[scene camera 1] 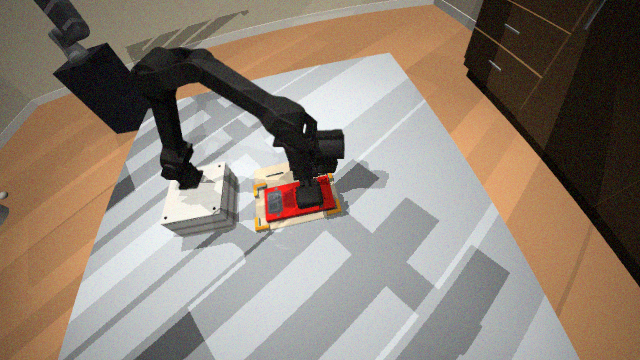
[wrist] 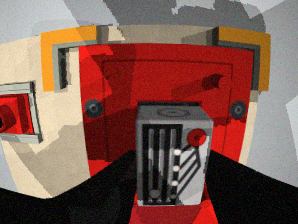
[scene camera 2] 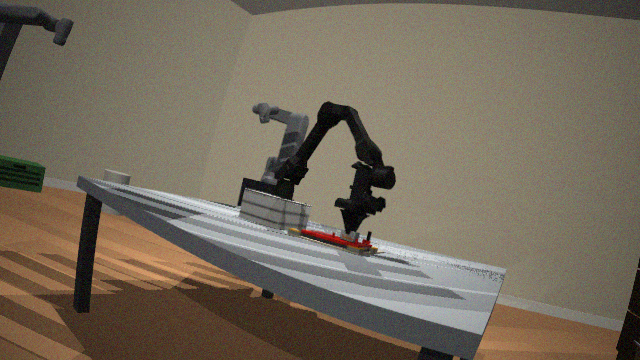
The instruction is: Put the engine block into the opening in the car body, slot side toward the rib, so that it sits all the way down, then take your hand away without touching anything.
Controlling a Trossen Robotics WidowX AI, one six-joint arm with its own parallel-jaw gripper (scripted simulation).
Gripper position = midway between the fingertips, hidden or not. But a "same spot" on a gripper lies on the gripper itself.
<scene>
my gripper: scene camera 1 310,190; wrist; scene camera 2
same spot on my gripper: (wrist: 114,187) = (scene camera 2: 359,222)
</scene>
